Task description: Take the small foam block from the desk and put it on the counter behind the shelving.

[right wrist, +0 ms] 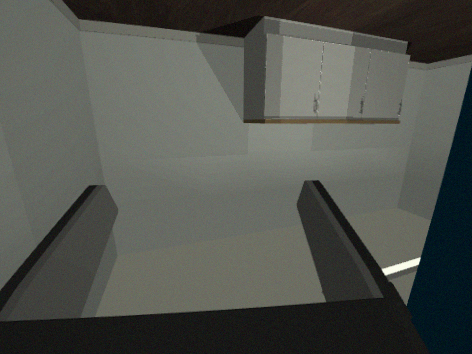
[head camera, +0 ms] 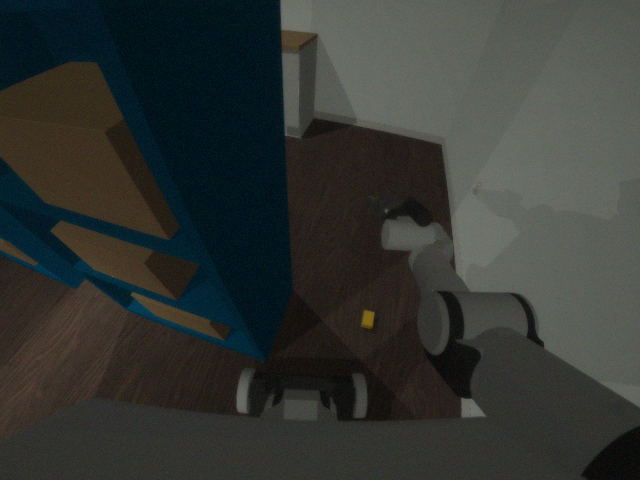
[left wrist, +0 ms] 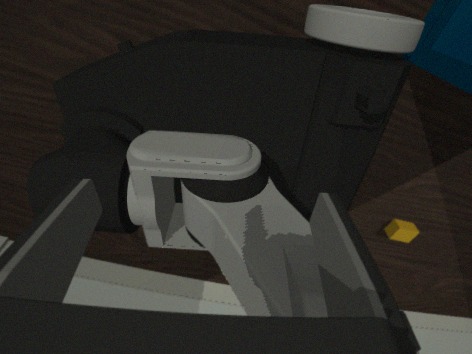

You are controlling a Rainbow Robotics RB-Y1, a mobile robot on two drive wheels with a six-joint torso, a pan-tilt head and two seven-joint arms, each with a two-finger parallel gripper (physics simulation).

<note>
The pictures show: the left gripper, the right gripper and a counter.
</note>
